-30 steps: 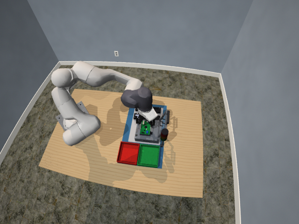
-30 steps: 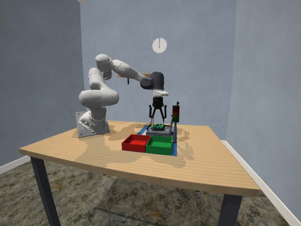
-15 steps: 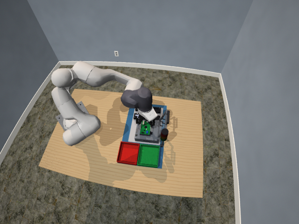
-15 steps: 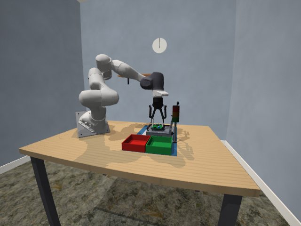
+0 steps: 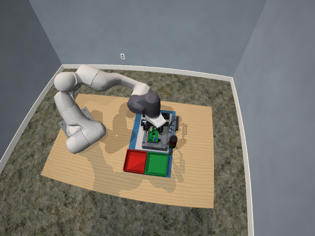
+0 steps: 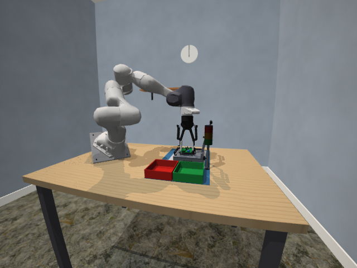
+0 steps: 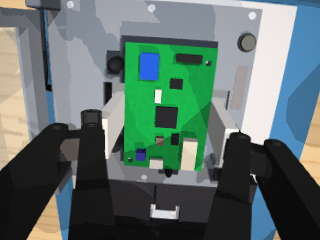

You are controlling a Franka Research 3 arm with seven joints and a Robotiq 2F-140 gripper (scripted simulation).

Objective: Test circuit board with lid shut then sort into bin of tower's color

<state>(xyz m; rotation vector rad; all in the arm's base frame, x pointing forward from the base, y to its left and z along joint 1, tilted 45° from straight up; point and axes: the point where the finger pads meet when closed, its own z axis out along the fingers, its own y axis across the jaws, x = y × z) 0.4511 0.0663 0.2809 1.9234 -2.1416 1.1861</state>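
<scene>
The green circuit board lies 20 mm below my hand. The rest, counted from my hand: tester plate 30 mm below, 10 mm ahead; clear lid 120 mm ahead, 80 mm above, 30 mm to the right; green bin 210 mm to the right, 90 mm below, 10 mm behind.
</scene>
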